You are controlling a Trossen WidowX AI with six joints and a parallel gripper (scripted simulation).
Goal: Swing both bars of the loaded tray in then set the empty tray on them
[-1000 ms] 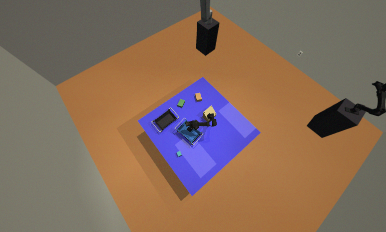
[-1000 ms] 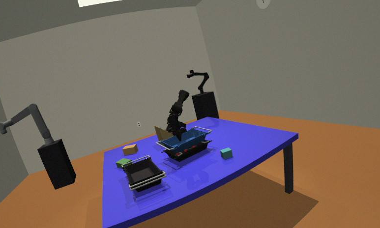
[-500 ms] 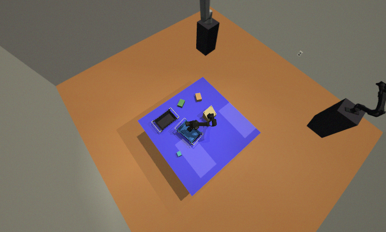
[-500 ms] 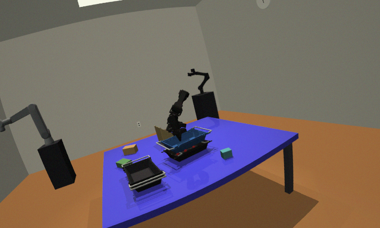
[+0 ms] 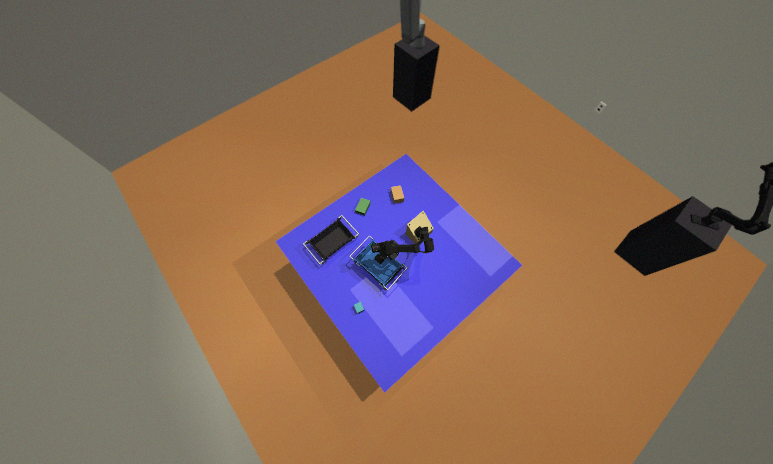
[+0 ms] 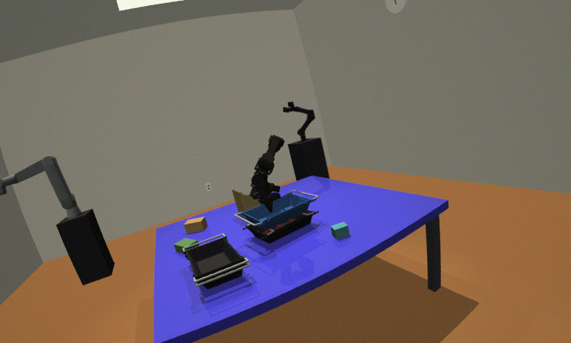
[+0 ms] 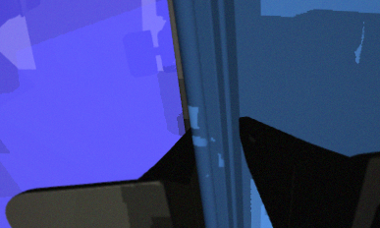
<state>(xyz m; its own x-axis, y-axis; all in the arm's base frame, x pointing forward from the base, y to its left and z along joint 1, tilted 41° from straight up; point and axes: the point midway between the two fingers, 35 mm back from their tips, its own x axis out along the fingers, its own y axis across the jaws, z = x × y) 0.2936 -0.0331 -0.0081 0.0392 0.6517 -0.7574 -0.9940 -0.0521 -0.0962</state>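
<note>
My gripper tip is now 80 mm short of the blue tray, 10 mm to the right of it and 30 mm below it. Round my gripper tip: teal block: 370 mm ahead, 130 mm to the left, 60 mm below; then orange block: 430 mm behind, 330 mm to the right, 60 mm below; then green block: 160 mm behind, 440 mm to the right, 70 mm below.
</note>
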